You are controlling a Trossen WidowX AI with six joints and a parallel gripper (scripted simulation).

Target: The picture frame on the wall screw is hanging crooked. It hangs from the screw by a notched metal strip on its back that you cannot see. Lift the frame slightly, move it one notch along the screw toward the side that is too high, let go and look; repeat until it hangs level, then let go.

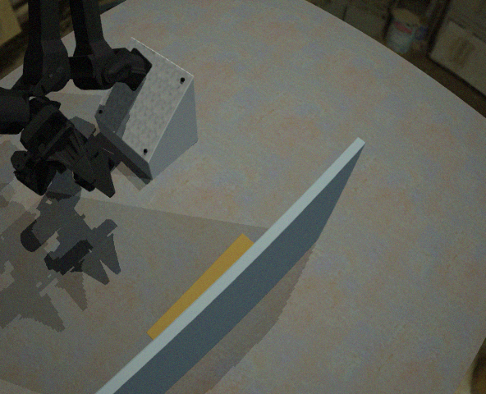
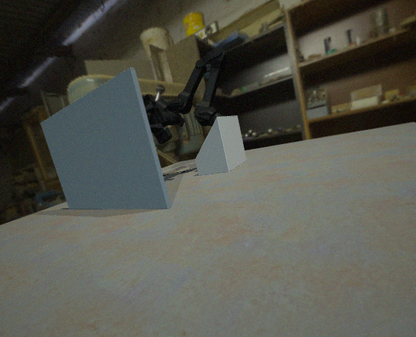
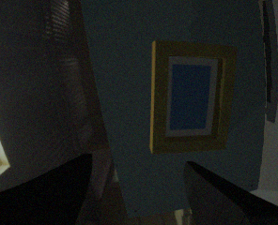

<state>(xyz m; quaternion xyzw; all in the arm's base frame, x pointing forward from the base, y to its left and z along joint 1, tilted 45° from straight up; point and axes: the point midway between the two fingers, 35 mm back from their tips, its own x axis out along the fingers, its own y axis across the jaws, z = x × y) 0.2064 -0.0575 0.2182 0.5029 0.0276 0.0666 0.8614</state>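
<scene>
My gripper tip is 19 cm short of the picture frame, 9 cm above it and 3 cm to the right of it. The rest, counted from my gripper tip: panel: 20 cm ahead, 9 cm below, 4 cm to the left.
</scene>
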